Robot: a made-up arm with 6 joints. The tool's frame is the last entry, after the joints. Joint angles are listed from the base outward.
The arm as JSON. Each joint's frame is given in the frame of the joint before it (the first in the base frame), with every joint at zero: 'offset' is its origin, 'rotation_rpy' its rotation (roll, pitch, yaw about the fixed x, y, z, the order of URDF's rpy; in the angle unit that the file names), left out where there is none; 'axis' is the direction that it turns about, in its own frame. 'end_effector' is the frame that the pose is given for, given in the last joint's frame.
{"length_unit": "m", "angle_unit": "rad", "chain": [
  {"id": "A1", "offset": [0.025, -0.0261, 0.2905], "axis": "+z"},
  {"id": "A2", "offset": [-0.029, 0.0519, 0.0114], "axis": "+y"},
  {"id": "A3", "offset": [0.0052, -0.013, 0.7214], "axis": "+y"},
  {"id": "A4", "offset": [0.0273, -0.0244, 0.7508], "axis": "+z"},
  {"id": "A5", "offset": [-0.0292, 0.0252, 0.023], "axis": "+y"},
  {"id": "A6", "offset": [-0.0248, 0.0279, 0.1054], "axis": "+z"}
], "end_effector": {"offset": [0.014, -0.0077, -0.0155], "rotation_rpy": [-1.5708, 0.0, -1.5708]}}
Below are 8 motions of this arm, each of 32 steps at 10 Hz.
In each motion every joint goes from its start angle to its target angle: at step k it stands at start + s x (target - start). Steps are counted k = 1, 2, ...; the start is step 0. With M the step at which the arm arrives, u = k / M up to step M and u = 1 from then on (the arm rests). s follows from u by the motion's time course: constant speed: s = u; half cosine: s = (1 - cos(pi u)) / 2; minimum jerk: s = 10 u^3 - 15 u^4 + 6 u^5.
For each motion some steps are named. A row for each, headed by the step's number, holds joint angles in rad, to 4 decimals.
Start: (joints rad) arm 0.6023 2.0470 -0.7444 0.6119 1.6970 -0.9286
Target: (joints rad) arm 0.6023 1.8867 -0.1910 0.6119 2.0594 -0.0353
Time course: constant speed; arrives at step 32
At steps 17, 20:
17: 0.6023 1.9618 -0.4504 0.6119 1.8895 -0.4540
20: 0.6023 1.9468 -0.3985 0.6119 1.9235 -0.3703

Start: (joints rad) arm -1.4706 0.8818 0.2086 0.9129 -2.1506 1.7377
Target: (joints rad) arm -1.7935 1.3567 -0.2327 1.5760 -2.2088 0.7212
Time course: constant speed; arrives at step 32
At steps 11, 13, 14, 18, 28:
11: -1.5816 1.0450 0.0569 1.1408 -2.1706 1.3883
13: -1.6018 1.0747 0.0293 1.1823 -2.1742 1.3247
14: -1.6119 1.0896 0.0155 1.2030 -2.1761 1.2930
18: -1.6522 1.1489 -0.0396 1.2859 -2.1833 1.1659
28: -1.7531 1.2973 -0.1775 1.4931 -2.2015 0.8483

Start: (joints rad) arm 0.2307 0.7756 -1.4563 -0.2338 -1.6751 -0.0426
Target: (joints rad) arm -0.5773 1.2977 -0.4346 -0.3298 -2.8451 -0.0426
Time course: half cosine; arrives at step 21
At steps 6, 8, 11, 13, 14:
6: 0.0786 0.8739 -1.2640 -0.2519 -1.8954 -0.0426
8: -0.0257 0.9413 -1.1321 -0.2643 -2.0464 -0.0426
11: -0.2035 1.0562 -0.9073 -0.2854 -2.3038 -0.0426
13: -0.3209 1.1320 -0.7588 -0.2993 -2.4738 -0.0426
14: -0.3753 1.1672 -0.6900 -0.3058 -2.5526 -0.0426

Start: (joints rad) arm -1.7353 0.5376 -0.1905 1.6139 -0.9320 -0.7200
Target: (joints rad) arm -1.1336 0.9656 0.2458 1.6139 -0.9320 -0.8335
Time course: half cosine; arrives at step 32
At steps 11, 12, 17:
11: -1.5763 0.6507 -0.0752 1.6139 -0.9320 -0.7500
12: -1.5496 0.6697 -0.0558 1.6139 -0.9320 -0.7550
17: -1.4050 0.7726 0.0490 1.6139 -0.9320 -0.7823

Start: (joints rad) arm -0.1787 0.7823 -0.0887 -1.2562 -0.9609 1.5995
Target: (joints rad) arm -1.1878 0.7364 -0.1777 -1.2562 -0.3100 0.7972
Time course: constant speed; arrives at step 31
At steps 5, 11, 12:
5: -0.3415 0.7749 -0.1031 -1.2562 -0.8559 1.4701
11: -0.5368 0.7660 -0.1203 -1.2562 -0.7299 1.3148
12: -0.5693 0.7645 -0.1232 -1.2562 -0.7089 1.2889

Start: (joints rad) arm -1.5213 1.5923 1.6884 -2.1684 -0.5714 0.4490
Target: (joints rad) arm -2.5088 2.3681 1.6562 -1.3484 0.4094 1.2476
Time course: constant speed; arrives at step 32
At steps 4, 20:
4: -1.6447 1.6893 1.6844 -2.0659 -0.4488 0.5488
20: -2.1385 2.0772 1.6683 -1.6559 0.0416 0.9481

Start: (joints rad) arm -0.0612 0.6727 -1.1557 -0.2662 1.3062 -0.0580
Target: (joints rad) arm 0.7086 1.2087 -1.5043 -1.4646 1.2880 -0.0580
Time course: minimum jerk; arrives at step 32
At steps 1, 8, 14, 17, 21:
1: -0.0610 0.6729 -1.1558 -0.2665 1.3062 -0.0580
8: 0.0185 0.7282 -1.1918 -0.3903 1.3043 -0.0580
14: 0.2344 0.8785 -1.2896 -0.7264 1.2992 -0.0580
17: 0.3687 0.9720 -1.3504 -0.9354 1.2960 -0.0580
21: 0.5350 1.0878 -1.4257 -1.1943 1.2921 -0.0580

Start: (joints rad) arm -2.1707 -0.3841 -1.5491 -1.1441 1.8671 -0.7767
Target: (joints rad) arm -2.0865 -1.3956 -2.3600 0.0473 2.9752 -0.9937
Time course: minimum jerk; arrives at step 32
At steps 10, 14, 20, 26, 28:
10: -2.1555 -0.5662 -1.6951 -0.9296 2.0666 -0.8158
14: -2.1384 -0.7725 -1.8605 -0.6866 2.2926 -0.8600
20: -2.1097 -1.1172 -2.1368 -0.2806 2.6702 -0.9340
26: -2.0906 -1.3463 -2.3205 -0.0108 2.9212 -0.9831
28: -2.0879 -1.3794 -2.3470 0.0282 2.9574 -0.9902

